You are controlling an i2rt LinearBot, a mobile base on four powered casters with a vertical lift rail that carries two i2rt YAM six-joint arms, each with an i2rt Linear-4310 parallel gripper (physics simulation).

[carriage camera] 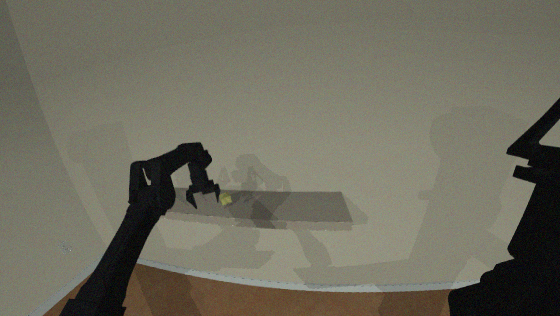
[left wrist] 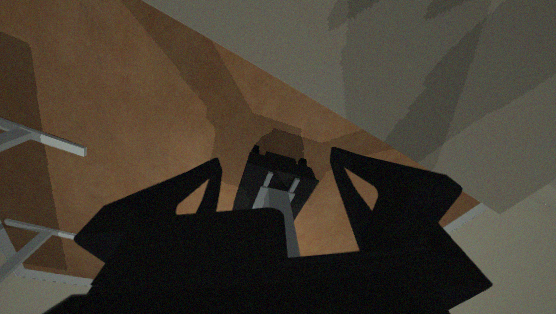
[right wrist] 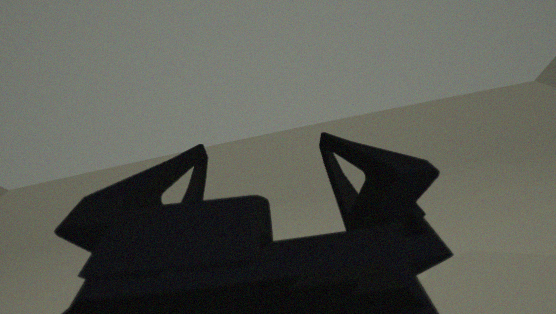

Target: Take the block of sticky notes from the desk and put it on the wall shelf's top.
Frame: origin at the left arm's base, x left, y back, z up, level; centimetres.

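Seen in the pictures: left gripper, fingertip midpoint: (carriage camera: 207,205) (left wrist: 275,159); right gripper, fingertip midpoint: (right wrist: 263,144).
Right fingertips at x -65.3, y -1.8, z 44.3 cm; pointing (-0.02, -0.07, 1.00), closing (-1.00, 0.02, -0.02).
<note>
A point is followed by its place in that frame.
The yellow block of sticky notes (carriage camera: 226,199) @(x -3.9, y -67.6, z -4.8 cm) rests on the top of the wall shelf (carriage camera: 320,206) @(x -52.2, y -60.7, z -7.6 cm) (left wrist: 310,50) @(x -2.4, y -60.7, z -7.6 cm), left of the middle in the carriage view. It does not show in either wrist view. My left gripper (carriage camera: 207,204) @(x -0.7, y -52.0, z 2.1 cm) (left wrist: 275,159) @(x -0.7, y -52.0, z 2.1 cm) is open and empty. In the carriage view it appears just left of the block, apart from it; in the left wrist view its fingers point past the shelf's edge over the brown floor. My right gripper (right wrist: 263,144) @(x -65.3, y -1.8, z 44.3 cm) is open and empty, facing the bare wall and ceiling, far right of the shelf. The desk cannot be made out.
The brown floor (carriage camera: 320,302) @(x -58.7, y -63.7, z -102.6 cm) (left wrist: 125,100) @(x 77.3, y -3.6, z -102.6 cm) lies below the shelf, bordered by a pale baseboard (carriage camera: 320,286) @(x -60.2, y -72.7, z -95.5 cm). Grey metal bars (left wrist: 62,144) stand at the left of the left wrist view. A dark boxy part (left wrist: 280,162) with grey struts appears below and between the left fingers. Arm shadows cross shelf and wall.
</note>
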